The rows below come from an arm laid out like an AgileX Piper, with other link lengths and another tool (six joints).
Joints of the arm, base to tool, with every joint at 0 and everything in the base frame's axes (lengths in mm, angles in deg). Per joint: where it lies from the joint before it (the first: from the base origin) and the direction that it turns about. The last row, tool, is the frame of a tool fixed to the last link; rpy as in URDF.
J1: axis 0 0 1 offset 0.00 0.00 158.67
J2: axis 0 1 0 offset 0.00 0.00 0.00
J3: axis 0 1 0 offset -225.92 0.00 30.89
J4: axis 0.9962 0 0.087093 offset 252.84 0.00 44.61
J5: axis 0 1 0 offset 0.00 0.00 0.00
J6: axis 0.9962 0 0.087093 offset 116.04 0.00 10.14
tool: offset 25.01 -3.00 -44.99 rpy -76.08 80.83 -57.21
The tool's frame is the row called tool.
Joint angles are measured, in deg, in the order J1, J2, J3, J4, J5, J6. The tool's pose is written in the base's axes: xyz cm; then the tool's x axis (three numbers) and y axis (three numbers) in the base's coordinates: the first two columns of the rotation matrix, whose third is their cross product. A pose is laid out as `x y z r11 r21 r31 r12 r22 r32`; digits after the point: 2 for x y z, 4 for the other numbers.
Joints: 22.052, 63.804, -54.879, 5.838, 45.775, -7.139
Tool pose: 21.92 9.37 24.49 -0.6149 -0.4500 -0.6477 -0.7007 0.6886 0.1868
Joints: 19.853, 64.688, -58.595, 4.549, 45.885, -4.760
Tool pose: 23.13 8.73 26.12 -0.6170 -0.3941 -0.6811 -0.6595 0.7312 0.1744
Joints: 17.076, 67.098, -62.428, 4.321, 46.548, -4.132
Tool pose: 24.52 7.91 27.10 -0.6303 -0.3544 -0.6907 -0.6199 0.7654 0.1729
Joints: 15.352, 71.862, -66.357, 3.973, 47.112, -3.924
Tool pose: 26.26 7.52 27.00 -0.6569 -0.3409 -0.6726 -0.5911 0.7866 0.1786
